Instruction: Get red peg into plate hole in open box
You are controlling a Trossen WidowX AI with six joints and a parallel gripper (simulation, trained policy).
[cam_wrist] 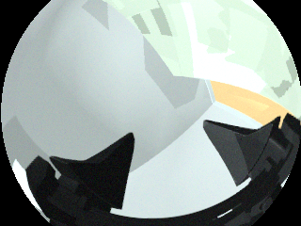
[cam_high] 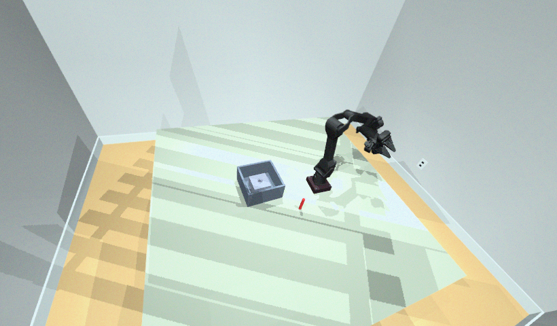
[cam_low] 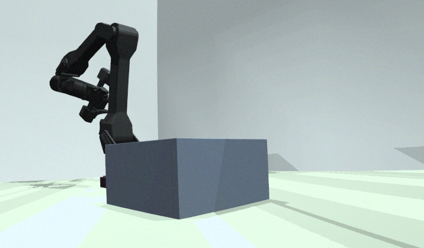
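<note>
The red peg lies 440 mm ahead of my gripper tip, 240 mm below it and 120 mm to the left of it. The rest, counted from my gripper tip: blue-grey box: 640 mm ahead, 250 mm below, 20 mm to the right.
</note>
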